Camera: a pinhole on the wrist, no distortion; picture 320 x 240 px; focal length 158.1 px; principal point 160.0 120.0 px. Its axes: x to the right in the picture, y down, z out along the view. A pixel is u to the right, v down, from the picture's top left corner.
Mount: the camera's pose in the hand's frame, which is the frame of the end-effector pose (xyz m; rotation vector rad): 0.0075 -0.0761 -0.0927 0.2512 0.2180 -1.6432
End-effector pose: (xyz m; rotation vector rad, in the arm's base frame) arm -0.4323 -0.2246 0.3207 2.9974 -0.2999 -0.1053
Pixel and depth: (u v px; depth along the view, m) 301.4 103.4 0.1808
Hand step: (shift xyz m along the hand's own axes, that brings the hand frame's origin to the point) -0.0304 -0.2810 0.0329
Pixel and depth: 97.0 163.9 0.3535
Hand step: 0.1050 -0.0528 0.2873
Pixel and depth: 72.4 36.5 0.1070
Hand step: -0.0475 -0.0457 0.0265
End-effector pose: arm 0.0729 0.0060 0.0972 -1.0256 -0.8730 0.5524
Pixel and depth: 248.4 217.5 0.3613
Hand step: 0.2012 -0.3927 0.1958
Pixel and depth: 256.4 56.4 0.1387
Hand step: -0.0595 -0.1921 0.0148
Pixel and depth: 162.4 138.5 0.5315
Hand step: 0.0512 -0.2433 0.4138
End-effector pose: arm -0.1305 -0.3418 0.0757 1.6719 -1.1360 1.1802
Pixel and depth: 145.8 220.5 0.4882
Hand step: 0.3041 -0.2028 0.3896
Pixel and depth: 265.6 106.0 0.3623
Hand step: -0.0560 -0.4090 0.1830
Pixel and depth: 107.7 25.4 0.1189
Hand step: -0.0641 -0.0669 0.0319
